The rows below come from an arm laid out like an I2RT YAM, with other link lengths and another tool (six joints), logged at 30 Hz.
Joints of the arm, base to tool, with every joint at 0 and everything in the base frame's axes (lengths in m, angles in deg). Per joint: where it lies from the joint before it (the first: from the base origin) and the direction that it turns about. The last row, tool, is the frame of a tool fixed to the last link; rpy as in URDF.
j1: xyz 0 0 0.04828 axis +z
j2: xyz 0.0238 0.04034 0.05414 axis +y
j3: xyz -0.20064 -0.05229 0 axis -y
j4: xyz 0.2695 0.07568 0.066 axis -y
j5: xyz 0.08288 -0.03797 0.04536 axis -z
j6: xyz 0.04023 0 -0.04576 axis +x
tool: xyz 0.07 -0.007 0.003 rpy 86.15 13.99 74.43
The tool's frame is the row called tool.
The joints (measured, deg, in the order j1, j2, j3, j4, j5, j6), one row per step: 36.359 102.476 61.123 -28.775 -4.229 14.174; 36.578 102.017 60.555 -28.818 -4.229 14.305; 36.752 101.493 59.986 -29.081 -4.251 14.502; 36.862 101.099 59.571 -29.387 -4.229 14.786; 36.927 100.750 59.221 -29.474 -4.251 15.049; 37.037 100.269 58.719 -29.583 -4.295 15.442; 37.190 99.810 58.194 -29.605 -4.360 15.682; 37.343 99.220 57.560 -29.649 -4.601 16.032; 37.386 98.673 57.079 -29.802 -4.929 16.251
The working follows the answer.
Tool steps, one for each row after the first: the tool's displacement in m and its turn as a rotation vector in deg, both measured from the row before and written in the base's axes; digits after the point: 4 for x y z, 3 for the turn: -0.0028 -0.0003 -0.0003 -0.061 0.156 0.096; -0.0031 -0.0008 -0.0002 -0.123 0.310 -0.004; -0.0024 -0.0010 -0.0002 -0.150 0.322 -0.165; -0.0015 -0.0006 0.0001 0.021 0.150 -0.176; -0.0022 -0.0007 0.0001 0.039 0.229 -0.246; -0.0024 -0.0004 -0.0001 0.047 0.168 -0.053; -0.0029 -0.0004 0.0000 0.201 0.298 -0.100; -0.0022 -0.0005 0.0005 0.239 0.315 -0.059
Tool pose at each row, in the base's axes (x y z in m, rotation vector in deg; rounded; the steps above come from the unrounded poses): 0.2900 0.2463 -0.0118 74.344 142.125 18.218; 0.2872 0.2460 -0.0121 74.278 142.314 18.075; 0.2841 0.2451 -0.0123 74.380 142.549 17.738; 0.2817 0.2442 -0.0125 74.671 142.672 17.320; 0.2802 0.2436 -0.0123 74.961 142.672 17.219; 0.2779 0.2429 -0.0123 75.380 142.687 17.079; 0.2756 0.2425 -0.0124 75.541 142.795 17.028; 0.2727 0.2421 -0.0123 75.879 143.001 17.088; 0.2705 0.2416 -0.0119 76.190 143.257 17.197

